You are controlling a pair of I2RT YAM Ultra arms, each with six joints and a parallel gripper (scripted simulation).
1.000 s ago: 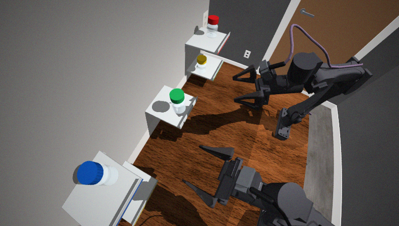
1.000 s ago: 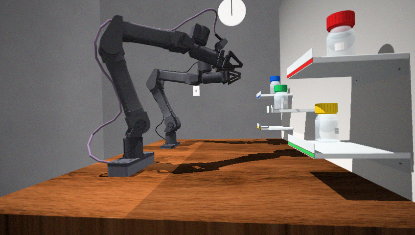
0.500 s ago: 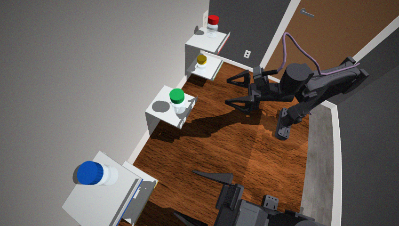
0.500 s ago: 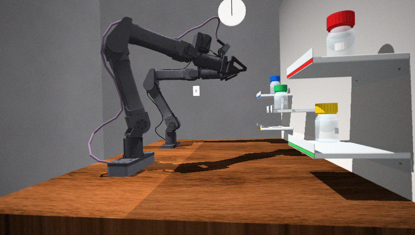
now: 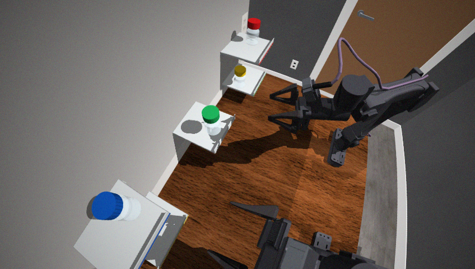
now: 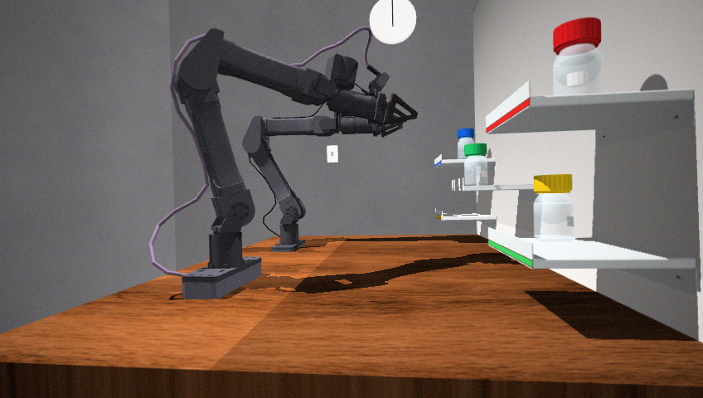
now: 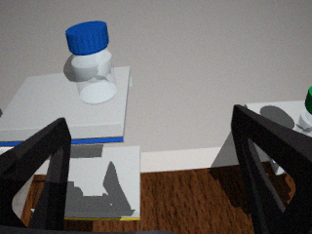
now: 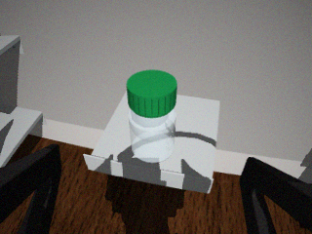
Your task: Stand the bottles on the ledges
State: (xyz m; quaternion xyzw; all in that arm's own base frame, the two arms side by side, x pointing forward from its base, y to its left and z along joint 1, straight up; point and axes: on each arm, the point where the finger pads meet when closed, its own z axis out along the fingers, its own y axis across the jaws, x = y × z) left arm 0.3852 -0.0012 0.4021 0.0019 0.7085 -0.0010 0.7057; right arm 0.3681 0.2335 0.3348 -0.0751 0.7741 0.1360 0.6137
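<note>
My right hand is 17 cm short of the green-capped bottle, 13 cm above it and 4 cm to the right of it. Round my right hand: blue-capped bottle (37 cm to the left, 23 cm ahead, 3 cm below); then yellow-capped bottle (30 cm to the right, 22 cm below, 20 cm ahead); then wall (31 cm ahead, 8 cm above, 2 cm to the left).
</note>
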